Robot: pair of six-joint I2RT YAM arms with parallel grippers.
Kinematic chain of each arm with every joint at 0, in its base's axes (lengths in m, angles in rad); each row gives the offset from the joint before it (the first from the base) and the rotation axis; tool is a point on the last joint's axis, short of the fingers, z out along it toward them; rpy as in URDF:
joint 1: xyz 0 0 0.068 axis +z
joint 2: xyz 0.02 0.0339 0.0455 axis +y
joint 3: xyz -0.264 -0.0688 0 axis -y
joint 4: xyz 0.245 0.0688 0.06 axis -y
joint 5: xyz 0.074 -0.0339 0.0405 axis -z
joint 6: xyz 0.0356 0 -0.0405 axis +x
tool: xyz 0 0 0 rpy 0 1.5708 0
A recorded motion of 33 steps. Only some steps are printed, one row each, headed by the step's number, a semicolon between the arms.
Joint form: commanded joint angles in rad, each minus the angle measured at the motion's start. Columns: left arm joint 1, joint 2, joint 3, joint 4, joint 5, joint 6; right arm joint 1, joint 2, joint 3, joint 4, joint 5, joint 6.
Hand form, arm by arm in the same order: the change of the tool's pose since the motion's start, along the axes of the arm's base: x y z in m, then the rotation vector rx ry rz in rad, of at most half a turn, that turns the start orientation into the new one. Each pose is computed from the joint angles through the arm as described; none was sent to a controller.
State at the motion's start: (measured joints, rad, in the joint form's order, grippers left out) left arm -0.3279 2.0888 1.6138 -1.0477 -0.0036 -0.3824; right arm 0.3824 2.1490 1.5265 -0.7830 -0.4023 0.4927
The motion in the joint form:
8: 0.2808 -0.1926 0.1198 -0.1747 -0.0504 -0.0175; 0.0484 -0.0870 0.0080 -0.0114 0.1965 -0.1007
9: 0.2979 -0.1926 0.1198 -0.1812 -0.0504 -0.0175; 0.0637 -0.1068 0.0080 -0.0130 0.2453 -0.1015
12: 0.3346 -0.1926 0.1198 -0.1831 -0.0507 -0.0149; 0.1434 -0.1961 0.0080 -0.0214 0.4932 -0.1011
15: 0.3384 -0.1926 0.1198 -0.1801 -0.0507 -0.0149; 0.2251 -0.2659 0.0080 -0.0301 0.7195 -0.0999
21: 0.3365 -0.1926 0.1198 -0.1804 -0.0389 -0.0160; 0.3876 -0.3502 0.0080 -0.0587 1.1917 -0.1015
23: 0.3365 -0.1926 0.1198 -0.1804 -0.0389 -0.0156; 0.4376 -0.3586 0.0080 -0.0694 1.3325 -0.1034
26: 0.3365 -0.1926 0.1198 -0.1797 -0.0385 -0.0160; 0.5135 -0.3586 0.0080 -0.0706 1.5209 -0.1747
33: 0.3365 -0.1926 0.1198 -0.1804 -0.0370 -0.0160; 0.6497 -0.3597 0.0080 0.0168 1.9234 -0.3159
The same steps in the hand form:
8: -0.0042 0.1133 0.1008 0.0215 -0.1453 0.3036; -0.0082 0.0111 0.0341 -0.1499 -0.1881 0.1020
9: -0.0047 0.1198 0.1007 0.0240 -0.1387 0.3205; -0.0114 0.0147 0.0416 -0.1865 -0.2233 0.1062
12: -0.0048 0.1336 0.1007 0.0275 -0.1365 0.3546; -0.0296 0.0319 0.0757 -0.3669 -0.3958 0.1124
15: -0.0045 0.1350 0.1007 0.0273 -0.1395 0.3584; -0.0502 0.0481 0.1033 -0.5210 -0.5509 0.1081
21: -0.0045 0.1339 0.1007 0.0154 -0.1372 0.3563; -0.0929 0.0757 0.1408 -0.8448 -0.8367 0.0716
23: -0.0045 0.1339 0.1007 0.0155 -0.1372 0.3559; -0.1058 0.0846 0.1467 -0.9440 -0.9160 0.0630
26: -0.0044 0.1338 0.1007 0.0149 -0.1379 0.3563; -0.1247 0.1004 0.1518 -1.0993 -1.0262 0.1166
33: -0.0045 0.1338 0.1007 0.0136 -0.1369 0.3561; -0.1608 0.1304 0.1678 -1.3850 -1.2635 0.0740

